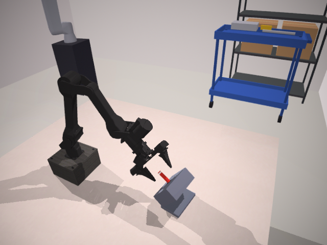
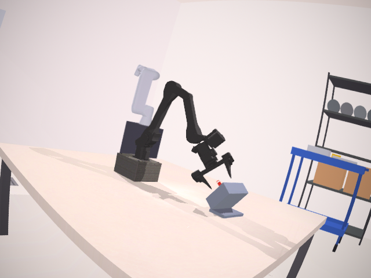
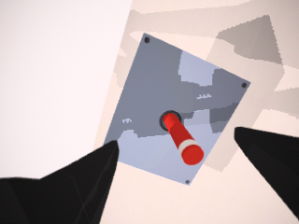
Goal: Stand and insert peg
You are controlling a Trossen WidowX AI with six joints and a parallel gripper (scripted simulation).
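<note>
The red peg is 10 mm below my gripper tip. The rest, counted from my gripper tip: grey sloped panel 50 mm ahead, 20 mm to the right, 40 mm below.
</note>
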